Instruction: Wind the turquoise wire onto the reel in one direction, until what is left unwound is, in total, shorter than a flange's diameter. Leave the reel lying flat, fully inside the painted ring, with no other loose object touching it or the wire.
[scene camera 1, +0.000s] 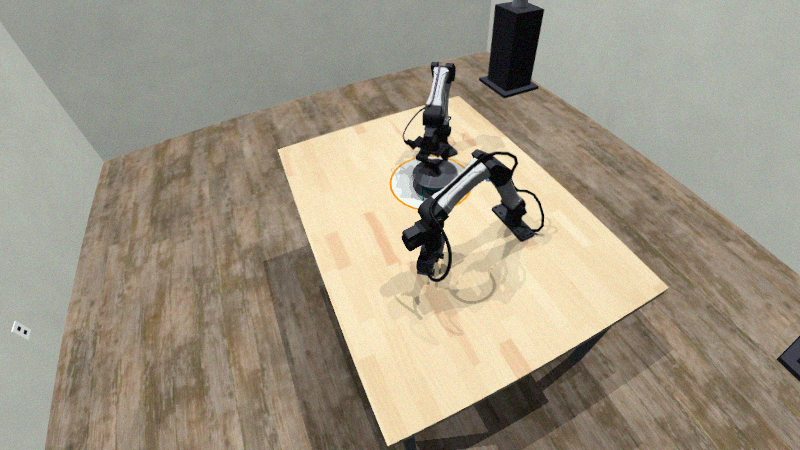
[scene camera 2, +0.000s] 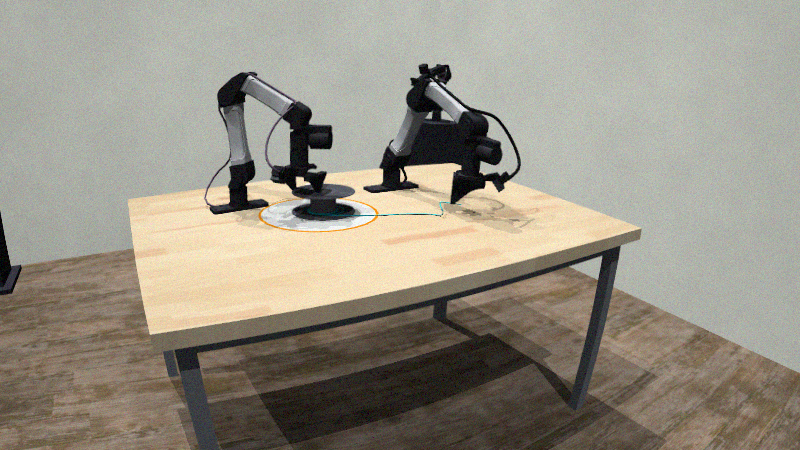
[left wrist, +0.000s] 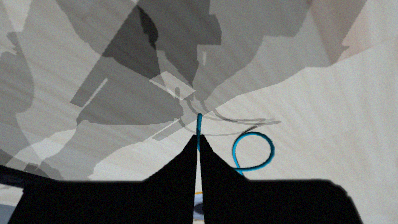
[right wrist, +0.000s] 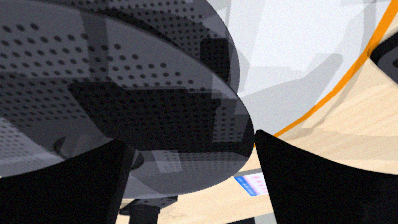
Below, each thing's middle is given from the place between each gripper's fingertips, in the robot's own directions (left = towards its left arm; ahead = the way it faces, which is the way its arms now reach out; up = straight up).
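Dark reel (scene camera 2: 325, 202), 5 cm ahead of my right hand, 3 cm to the left of it, 2 cm below it. My left hand (scene camera 2: 452, 204), 350 mm to the left of the dark reel, 190 mm past it.
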